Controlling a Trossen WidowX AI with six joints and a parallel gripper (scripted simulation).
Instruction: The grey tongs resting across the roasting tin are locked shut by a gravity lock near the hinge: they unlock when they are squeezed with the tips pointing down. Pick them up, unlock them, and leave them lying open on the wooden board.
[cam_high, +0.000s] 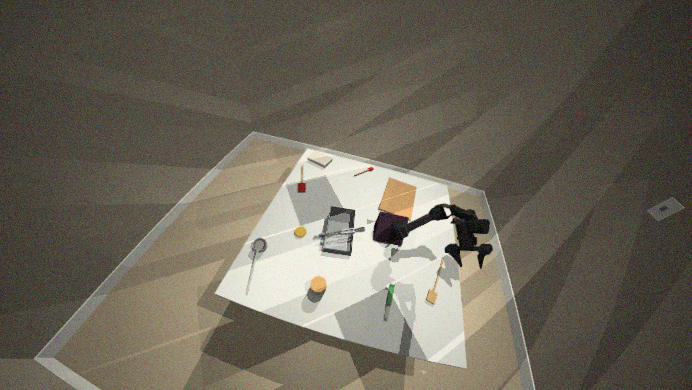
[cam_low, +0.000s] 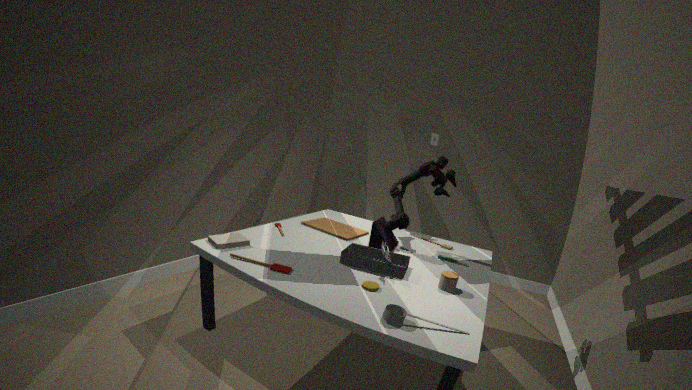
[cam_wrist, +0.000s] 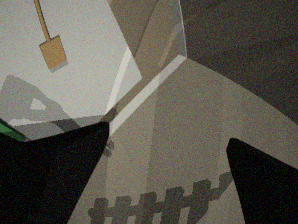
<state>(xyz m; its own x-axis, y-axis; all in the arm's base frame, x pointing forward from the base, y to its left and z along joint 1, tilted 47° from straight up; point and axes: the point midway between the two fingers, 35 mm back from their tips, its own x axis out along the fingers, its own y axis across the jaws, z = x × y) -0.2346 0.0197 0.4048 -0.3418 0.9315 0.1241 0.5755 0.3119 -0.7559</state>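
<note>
Right now the roasting tin is 580 mm ahead of my gripper tip, 330 mm below it and 290 mm to the right of it. Also, from my gripper tip: green-handled tool: 350 mm below, 270 mm ahead, 90 mm to the left; cork-topped jar: 650 mm ahead, 320 mm below, 60 mm to the left; wooden board: 670 mm to the right, 350 mm below, 170 mm ahead.
</note>
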